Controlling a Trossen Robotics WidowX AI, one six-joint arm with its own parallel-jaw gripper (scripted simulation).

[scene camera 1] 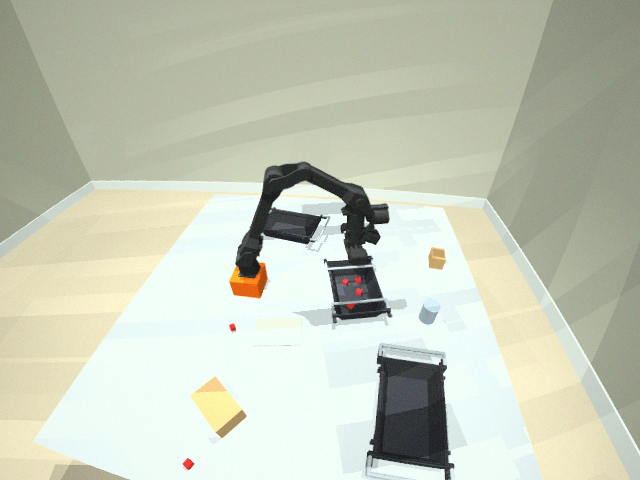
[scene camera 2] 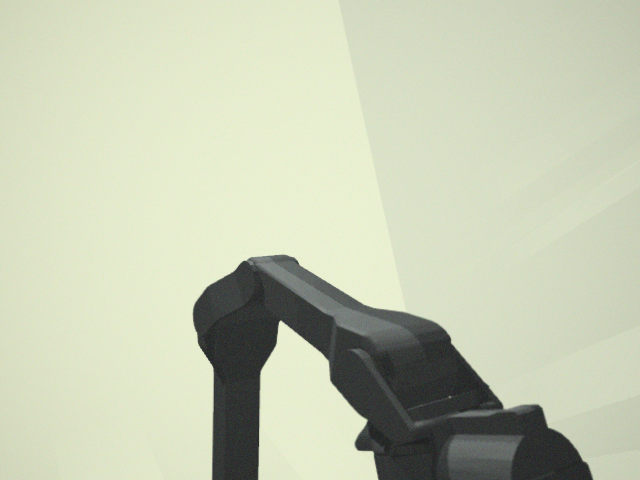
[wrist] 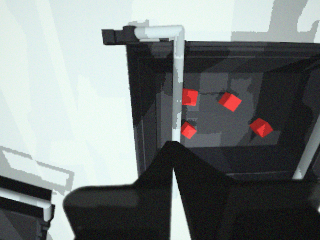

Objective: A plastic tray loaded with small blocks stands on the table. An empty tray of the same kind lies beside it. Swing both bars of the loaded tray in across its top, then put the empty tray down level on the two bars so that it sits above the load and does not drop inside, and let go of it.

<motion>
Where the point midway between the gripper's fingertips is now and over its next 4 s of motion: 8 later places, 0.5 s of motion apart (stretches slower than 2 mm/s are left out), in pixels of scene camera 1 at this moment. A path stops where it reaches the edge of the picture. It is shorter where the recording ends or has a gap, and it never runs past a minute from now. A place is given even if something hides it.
My gripper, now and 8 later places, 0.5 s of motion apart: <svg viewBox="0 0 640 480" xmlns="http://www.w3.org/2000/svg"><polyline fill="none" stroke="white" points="351,260 355,237 330,222 287,224 283,230 283,240 284,240 284,239 281,229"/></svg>
</motion>
